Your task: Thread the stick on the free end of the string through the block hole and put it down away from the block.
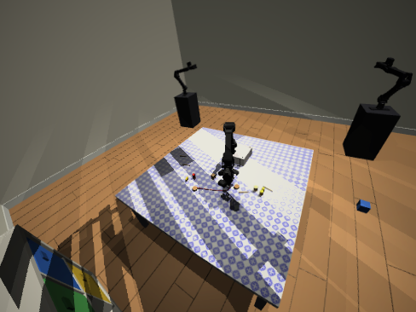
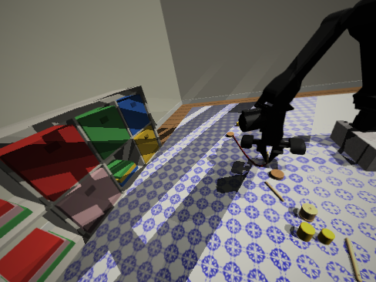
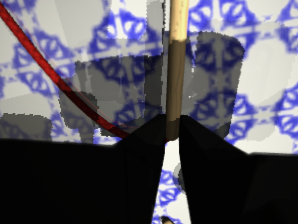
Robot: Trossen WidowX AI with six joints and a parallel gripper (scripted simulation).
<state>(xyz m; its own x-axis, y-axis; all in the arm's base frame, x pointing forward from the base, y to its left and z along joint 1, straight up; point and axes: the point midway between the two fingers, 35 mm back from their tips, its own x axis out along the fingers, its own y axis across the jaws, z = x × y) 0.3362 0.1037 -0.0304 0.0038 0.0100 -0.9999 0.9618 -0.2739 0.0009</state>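
Right now my gripper tip is 50 mm past the wooden block and 160 mm to the left of it. The rest, counted from my gripper tip: red cylinder: 10 mm ahead, 310 mm to the right; then round wooden button: 120 mm ahead, 240 mm to the right, 10 mm below; then yellow cube: 60 mm ahead, 360 mm to the right.
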